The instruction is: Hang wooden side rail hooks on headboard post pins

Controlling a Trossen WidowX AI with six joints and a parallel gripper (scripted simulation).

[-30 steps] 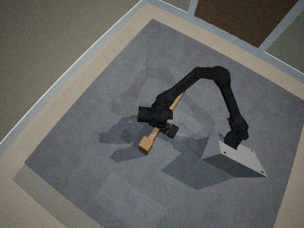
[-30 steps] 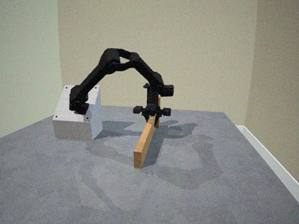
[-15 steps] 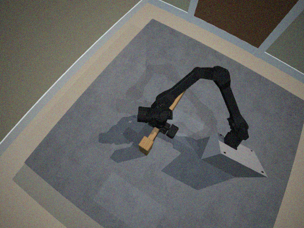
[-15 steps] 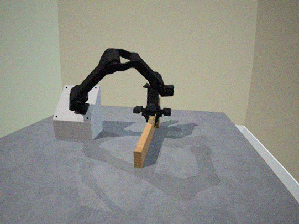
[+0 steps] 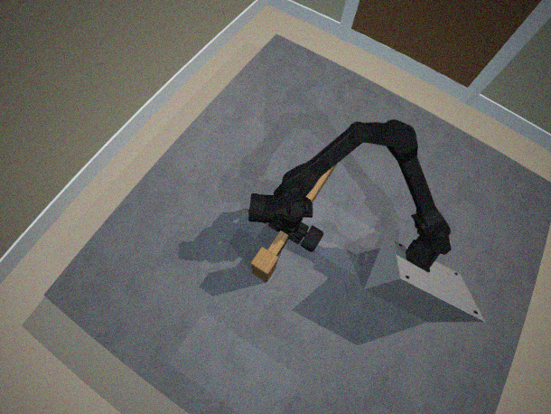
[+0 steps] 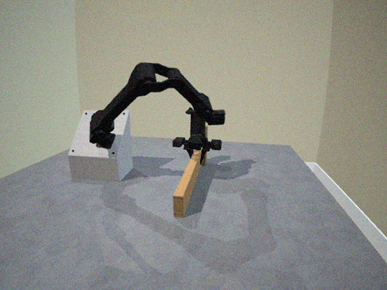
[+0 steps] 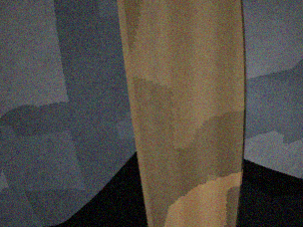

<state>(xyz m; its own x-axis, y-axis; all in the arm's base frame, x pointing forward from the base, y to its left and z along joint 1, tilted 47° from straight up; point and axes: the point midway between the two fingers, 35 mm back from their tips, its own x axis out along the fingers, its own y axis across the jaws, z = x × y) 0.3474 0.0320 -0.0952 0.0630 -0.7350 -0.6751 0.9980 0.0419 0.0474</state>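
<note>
Now: the wooden headboard post 12 cm to the left of my gripper tip and 4 cm above it.
</note>
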